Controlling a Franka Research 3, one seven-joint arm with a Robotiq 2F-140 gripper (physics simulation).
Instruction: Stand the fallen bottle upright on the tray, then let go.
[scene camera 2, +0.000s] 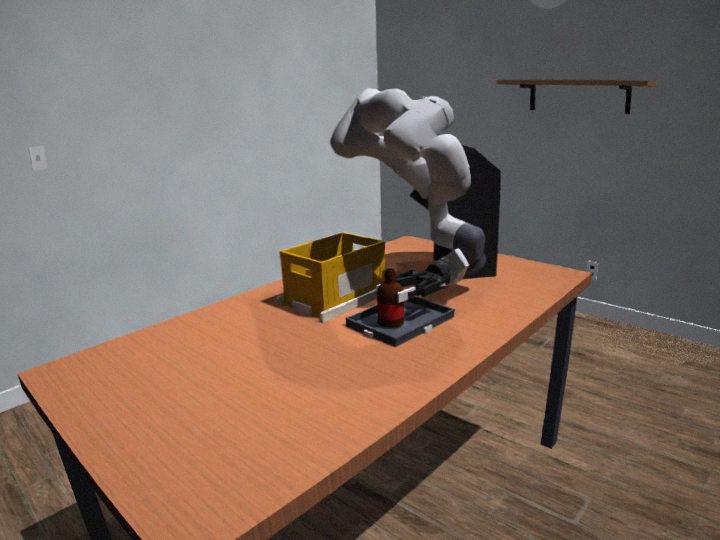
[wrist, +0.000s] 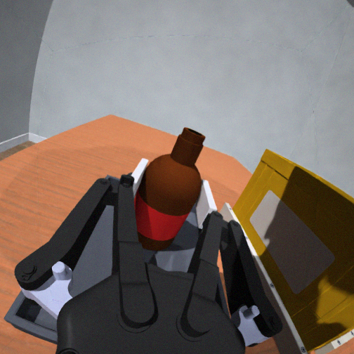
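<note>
A brown bottle with a red label (scene camera 2: 390, 303) (wrist: 169, 192) stands upright, or very nearly so, at the tray's near left part in the scene view. Its base is inside the tray's rim; whether it touches the tray floor I cannot tell for certain. The dark grey tray (scene camera 2: 423, 330) (wrist: 95, 250) lies flat on the table. My gripper (scene camera 2: 401, 292) (wrist: 172, 178) is shut on the bottle, with one light fingertip pad on each side of its body. The gripper reaches in low, nearly level, from the robot's side. In the wrist view its fingers hide parts of the tray.
A yellow crate (scene camera 2: 321, 284) (wrist: 270, 227) stands beside the tray, with a low white strip (scene camera 2: 348, 306) along its side between them. The wooden table (scene camera 2: 232, 395) (wrist: 55, 170) carries everything. A wall shelf (scene camera 2: 575, 83) hangs at the back right.
</note>
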